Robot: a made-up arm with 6 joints.
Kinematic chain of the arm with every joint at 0, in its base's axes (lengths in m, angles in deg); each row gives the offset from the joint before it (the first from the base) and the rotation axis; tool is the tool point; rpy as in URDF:
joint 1: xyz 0 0.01 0.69 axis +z
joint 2: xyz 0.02 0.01 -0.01 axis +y
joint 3: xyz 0 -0.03 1.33 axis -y
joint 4: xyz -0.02 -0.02 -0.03 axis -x
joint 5: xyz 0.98 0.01 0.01 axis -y
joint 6: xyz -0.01 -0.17 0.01 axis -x
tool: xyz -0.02 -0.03 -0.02 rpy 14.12 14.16 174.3
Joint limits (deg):
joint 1: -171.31..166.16
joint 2: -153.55..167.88
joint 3: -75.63..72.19
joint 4: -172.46..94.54
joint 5: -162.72..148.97
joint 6: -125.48..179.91
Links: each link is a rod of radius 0.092 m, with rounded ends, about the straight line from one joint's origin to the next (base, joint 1, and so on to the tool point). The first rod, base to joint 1, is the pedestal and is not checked.
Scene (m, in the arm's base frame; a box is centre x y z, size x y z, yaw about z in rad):
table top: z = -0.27
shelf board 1: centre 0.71 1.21 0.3 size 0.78 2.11 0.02 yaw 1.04
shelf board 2: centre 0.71 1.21 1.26 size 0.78 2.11 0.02 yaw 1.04
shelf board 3: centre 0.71 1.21 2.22 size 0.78 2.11 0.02 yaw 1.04
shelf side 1: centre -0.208 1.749 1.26 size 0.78 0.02 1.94 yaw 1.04
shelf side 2: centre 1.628 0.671 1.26 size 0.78 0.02 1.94 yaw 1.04
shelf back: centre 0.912 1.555 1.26 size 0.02 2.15 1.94 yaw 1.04
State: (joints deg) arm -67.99 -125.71 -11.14 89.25 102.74 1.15
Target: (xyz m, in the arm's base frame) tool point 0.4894 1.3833 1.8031
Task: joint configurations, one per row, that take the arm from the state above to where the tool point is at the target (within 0.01 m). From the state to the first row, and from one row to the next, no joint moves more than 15 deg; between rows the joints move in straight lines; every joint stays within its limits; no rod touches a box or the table.
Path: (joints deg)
1: -59.49 -111.78 -11.93 88.09 99.02 -2.89
2: -50.99 -97.86 -12.72 86.94 95.30 -6.94
3: -42.50 -83.93 -13.51 85.78 91.58 -10.98
4: -34.00 -70.00 -14.30 84.62 87.86 -15.02
5: -25.50 -56.08 -15.09 83.46 84.14 -19.07
6: -17.00 -42.15 -15.88 82.31 80.42 -23.11
7: -8.51 -28.22 -16.67 81.15 76.70 -27.16
8: -0.01 -14.30 -17.46 79.99 72.97 -31.20
9: 14.39 -7.46 -13.31 82.90 79.90 -25.39
10: 28.78 -0.61 -9.17 85.81 86.82 -19.59
11: 43.18 6.23 -5.02 88.72 93.74 -13.78
12: 57.57 13.07 -0.88 91.63 100.67 -7.97
13: 71.97 19.91 3.27 94.54 107.59 -2.17

